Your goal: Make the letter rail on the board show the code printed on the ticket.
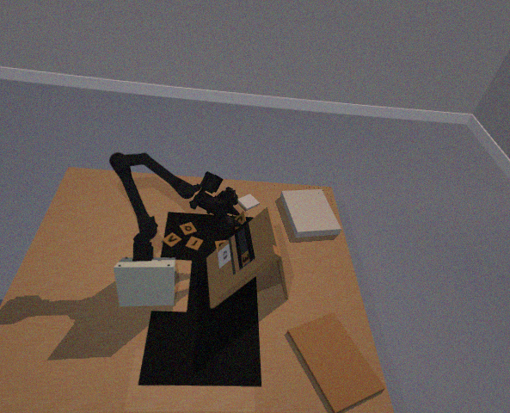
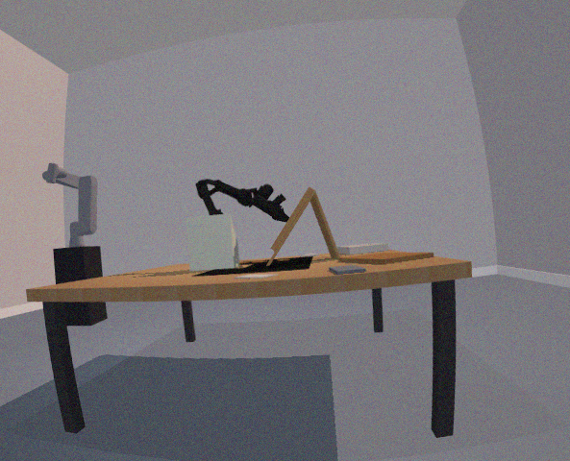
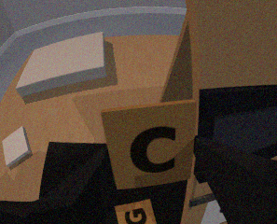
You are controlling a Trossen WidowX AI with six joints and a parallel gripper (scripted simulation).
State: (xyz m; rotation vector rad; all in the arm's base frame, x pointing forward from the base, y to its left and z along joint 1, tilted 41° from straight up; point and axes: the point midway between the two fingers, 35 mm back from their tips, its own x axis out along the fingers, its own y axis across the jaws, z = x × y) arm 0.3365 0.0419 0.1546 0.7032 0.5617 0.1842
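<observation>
Right now the white ticket is 60 mm behind my gripper tip, 100 mm to the right of it and 90 mm below it. Also, from my gripper tip: letter tile (50 mm behind, 20 mm to the left, 180 mm below); then black mat (170 mm behind, 160 mm to the right, 180 mm below); then small white pad (100 mm ahead, 300 mm to the left, 180 mm below).
</observation>
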